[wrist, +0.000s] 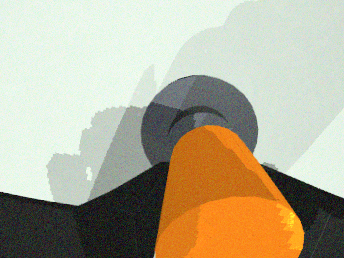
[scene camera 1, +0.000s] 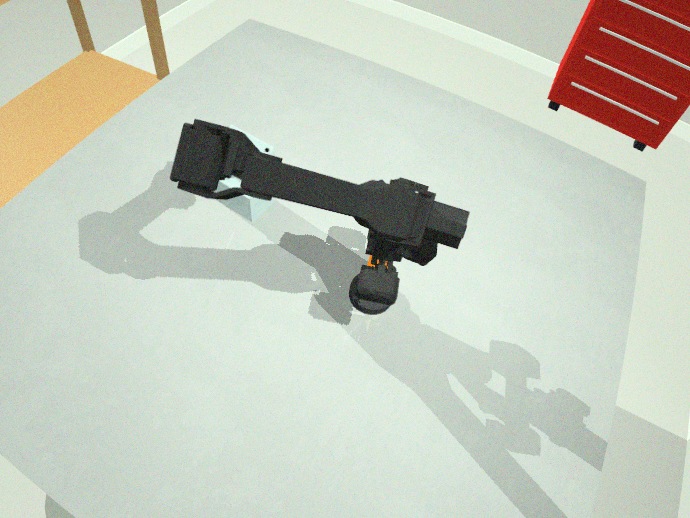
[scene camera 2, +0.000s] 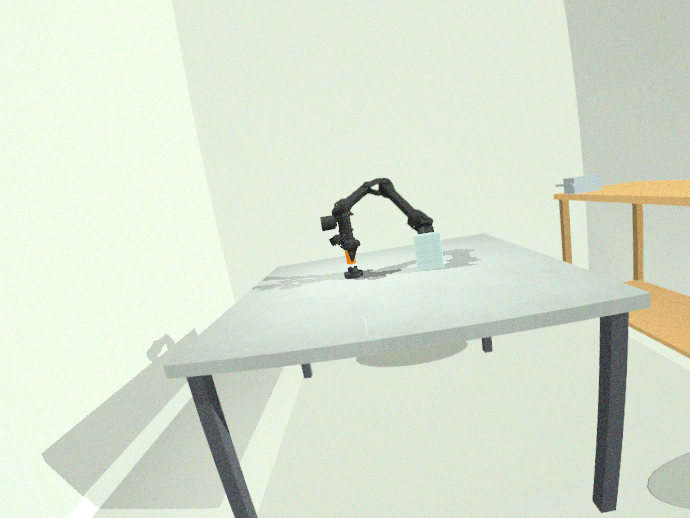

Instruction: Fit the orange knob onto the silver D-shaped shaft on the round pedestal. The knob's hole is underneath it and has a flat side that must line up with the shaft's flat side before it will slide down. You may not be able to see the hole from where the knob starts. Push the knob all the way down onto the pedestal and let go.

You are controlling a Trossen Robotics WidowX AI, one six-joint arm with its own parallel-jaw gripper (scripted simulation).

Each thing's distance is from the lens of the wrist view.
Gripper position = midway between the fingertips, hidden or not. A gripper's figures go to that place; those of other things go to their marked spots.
gripper (wrist: 211,172): 10 cm
orange knob (wrist: 216,192): 5 cm
round pedestal (wrist: 186,104): 14 cm
The marked spots on the round pedestal and the orange knob are 10 cm apart.
